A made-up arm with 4 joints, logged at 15 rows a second.
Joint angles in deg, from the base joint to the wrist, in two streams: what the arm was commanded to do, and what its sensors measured. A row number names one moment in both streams.
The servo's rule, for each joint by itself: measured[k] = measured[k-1] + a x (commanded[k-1-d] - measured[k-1]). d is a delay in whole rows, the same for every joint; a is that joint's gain. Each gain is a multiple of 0.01, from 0.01 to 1. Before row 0 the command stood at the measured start. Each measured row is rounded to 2 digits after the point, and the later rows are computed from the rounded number. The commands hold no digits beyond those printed.
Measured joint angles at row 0: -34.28, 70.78, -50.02, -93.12
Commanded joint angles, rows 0 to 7: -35.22, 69.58, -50.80, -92.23; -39.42, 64.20, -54.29, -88.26; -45.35, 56.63, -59.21, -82.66; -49.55, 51.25, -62.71, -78.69; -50.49, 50.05, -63.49, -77.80; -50.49, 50.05, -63.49, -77.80; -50.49, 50.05, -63.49, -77.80; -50.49, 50.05, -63.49, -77.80
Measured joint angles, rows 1 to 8: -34.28, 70.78, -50.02, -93.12; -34.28, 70.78, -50.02, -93.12; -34.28, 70.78, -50.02, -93.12; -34.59, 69.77, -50.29, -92.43; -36.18, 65.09, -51.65, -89.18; -39.21, 57.98, -54.22, -84.09; -42.62, 52.33, -57.11, -79.88; -45.22, 50.41, -59.28, -78.26
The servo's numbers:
d 3
a 0.33 0.84 0.34 0.78

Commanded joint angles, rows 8 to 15: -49.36, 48.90, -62.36, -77.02; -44.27, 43.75, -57.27, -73.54; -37.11, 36.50, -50.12, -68.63; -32.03, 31.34, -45.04, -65.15; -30.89, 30.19, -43.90, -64.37; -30.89, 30.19, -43.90, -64.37; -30.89, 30.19, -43.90, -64.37; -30.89, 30.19, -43.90, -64.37
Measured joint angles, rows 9 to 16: -46.96, 50.11, -60.71, -77.90; -48.12, 50.06, -61.66, -77.82; -48.90, 50.05, -62.28, -77.80; -49.05, 49.08, -62.31, -77.19; -47.47, 44.60, -60.60, -74.34; -44.05, 37.80, -57.04, -69.89; -40.08, 32.37, -52.96, -66.19; -37.05, 30.54, -49.88, -64.77
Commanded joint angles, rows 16 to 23: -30.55, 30.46, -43.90, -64.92; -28.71, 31.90, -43.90, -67.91; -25.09, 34.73, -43.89, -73.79; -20.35, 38.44, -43.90, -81.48; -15.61, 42.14, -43.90, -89.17; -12.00, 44.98, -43.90, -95.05; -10.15, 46.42, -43.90, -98.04; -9.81, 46.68, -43.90, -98.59
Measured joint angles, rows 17 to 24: -35.02, 30.25, -47.85, -64.46; -33.66, 30.20, -46.51, -64.39; -32.75, 30.19, -45.62, -64.37; -32.02, 30.42, -45.04, -64.80; -30.93, 31.66, -44.65, -67.23; -29.00, 34.24, -44.39, -72.35; -26.15, 37.77, -44.22, -79.47; -22.67, 41.44, -44.11, -87.04
